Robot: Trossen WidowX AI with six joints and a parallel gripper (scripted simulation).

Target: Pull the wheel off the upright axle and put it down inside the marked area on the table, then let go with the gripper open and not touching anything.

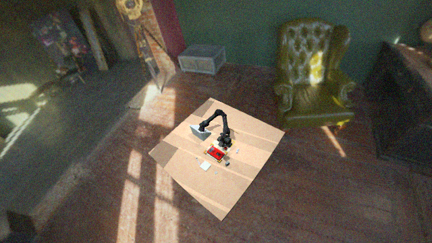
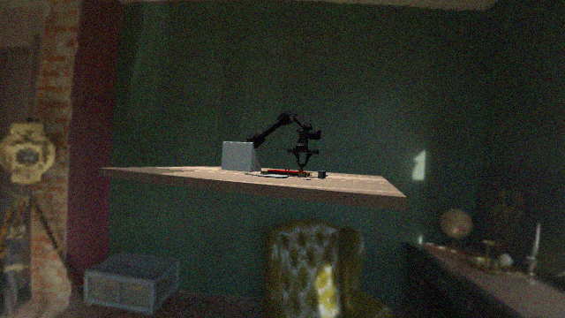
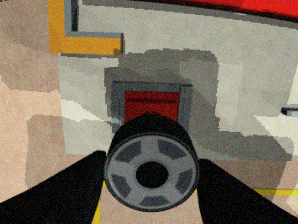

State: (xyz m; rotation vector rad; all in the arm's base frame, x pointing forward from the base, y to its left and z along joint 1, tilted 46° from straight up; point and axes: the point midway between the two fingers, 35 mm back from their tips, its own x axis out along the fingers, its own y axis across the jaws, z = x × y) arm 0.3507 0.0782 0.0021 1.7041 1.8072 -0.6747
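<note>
The grey spoked hub lies 20 mm below my gripper tip. The rest, counted from my gripper tip: wheel: right at my gripper tip; thin dark rod: 100 mm behind, 260 mm to the left, 60 mm below; grey plate: 50 mm behind, 100 mm to the right, 50 mm below.
</note>
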